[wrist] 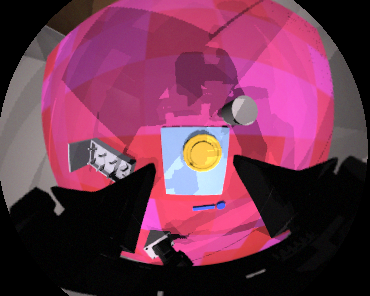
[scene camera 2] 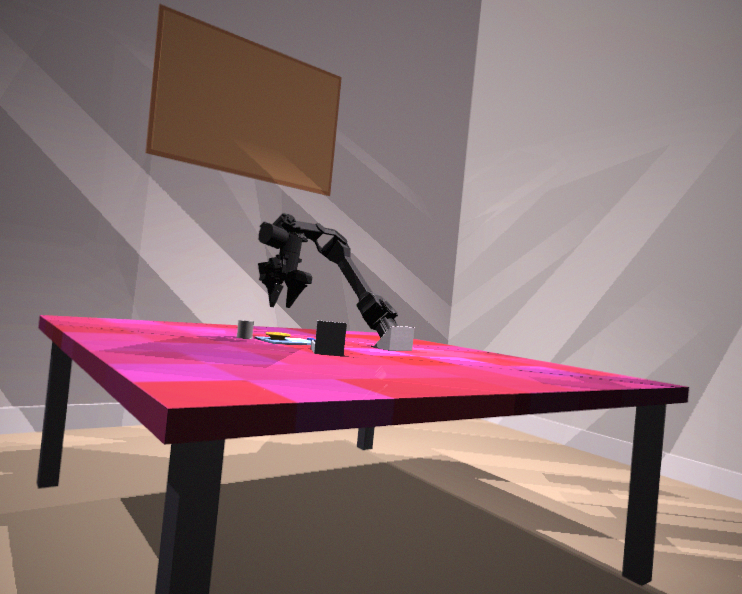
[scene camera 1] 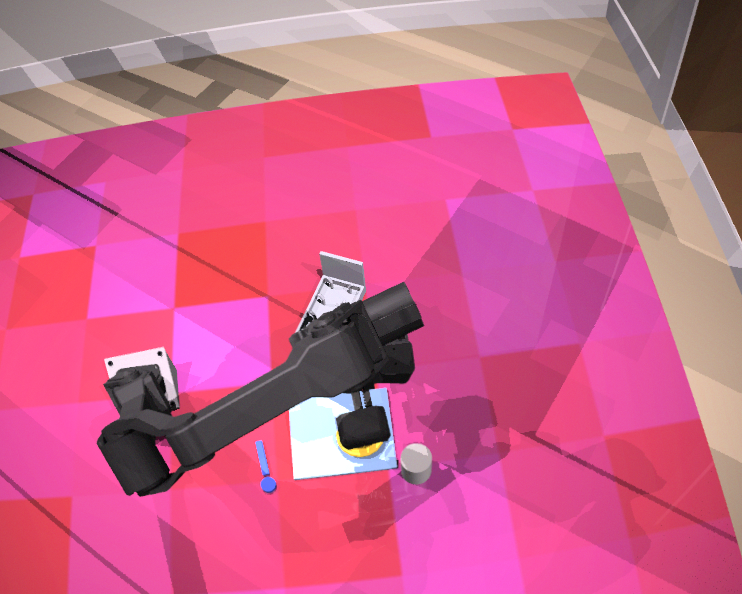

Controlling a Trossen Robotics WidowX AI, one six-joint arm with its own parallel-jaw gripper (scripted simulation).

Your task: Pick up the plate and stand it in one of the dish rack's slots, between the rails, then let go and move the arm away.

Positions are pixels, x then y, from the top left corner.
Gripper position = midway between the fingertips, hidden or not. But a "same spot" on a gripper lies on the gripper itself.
Labels:
my gripper: wrist; scene camera 2; scene camera 1 364, 399
grey dish rack: wrist 115, 165; scene camera 2; scene camera 1
same spot on grey dish rack: [scene camera 1: 343, 280] = [scene camera 2: 329, 345]
same spot on my gripper: [scene camera 2: 274, 289] = [wrist: 272, 195]

